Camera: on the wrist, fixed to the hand. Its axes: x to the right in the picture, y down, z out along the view.
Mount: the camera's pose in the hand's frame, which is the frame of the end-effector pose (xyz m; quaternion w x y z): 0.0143 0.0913 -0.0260 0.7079 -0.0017 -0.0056 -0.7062
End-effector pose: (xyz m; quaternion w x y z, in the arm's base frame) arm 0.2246 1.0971 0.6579 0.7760 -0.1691 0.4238 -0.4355
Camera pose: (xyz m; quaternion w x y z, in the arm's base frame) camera 0.2560 1.1396 0.5778 0.2439 -0.4228 0.1770 -0.8547
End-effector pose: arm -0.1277 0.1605 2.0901 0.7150 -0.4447 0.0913 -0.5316
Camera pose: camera -0.0754 0.1380 2.0128 0.1305 -0.3835 -0.2525 -0.8787
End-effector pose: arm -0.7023 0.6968 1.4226 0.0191 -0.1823 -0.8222 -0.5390
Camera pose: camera -0.6907 0.7098 1.5170 0.3720 -0.4485 0.7100 0.3954
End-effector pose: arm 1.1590 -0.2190 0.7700 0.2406 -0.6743 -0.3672 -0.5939
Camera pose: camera 1.2144 -0.2919 0.7988 0.2523 0.2218 0.7365 0.5872
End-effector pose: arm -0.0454 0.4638 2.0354 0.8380 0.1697 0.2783 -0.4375
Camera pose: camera 0.0285 0.5195 2.0099 0.2861 -0.0803 0.3129 -0.9021
